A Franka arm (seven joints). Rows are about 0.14 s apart.
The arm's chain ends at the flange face. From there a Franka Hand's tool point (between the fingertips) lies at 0.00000 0.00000 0.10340 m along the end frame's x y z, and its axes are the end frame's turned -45 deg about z.
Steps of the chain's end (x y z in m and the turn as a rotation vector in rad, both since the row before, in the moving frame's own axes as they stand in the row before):
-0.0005 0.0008 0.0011 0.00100 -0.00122 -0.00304
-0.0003 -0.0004 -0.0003 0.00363 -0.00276 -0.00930
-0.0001 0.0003 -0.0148 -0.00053 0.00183 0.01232
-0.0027 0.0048 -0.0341 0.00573 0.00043 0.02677
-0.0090 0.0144 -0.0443 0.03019 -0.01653 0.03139
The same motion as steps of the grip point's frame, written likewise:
-0.0009 0.0000 0.0011 0.00157 -0.00016 -0.00304
0.0001 -0.0010 -0.0003 0.00452 0.00062 -0.00930
-0.0002 0.0003 -0.0148 -0.00167 0.00092 0.01232
-0.0048 0.0011 -0.0341 0.00375 0.00436 0.02677
-0.0155 0.0004 -0.0444 0.03304 0.00966 0.03139

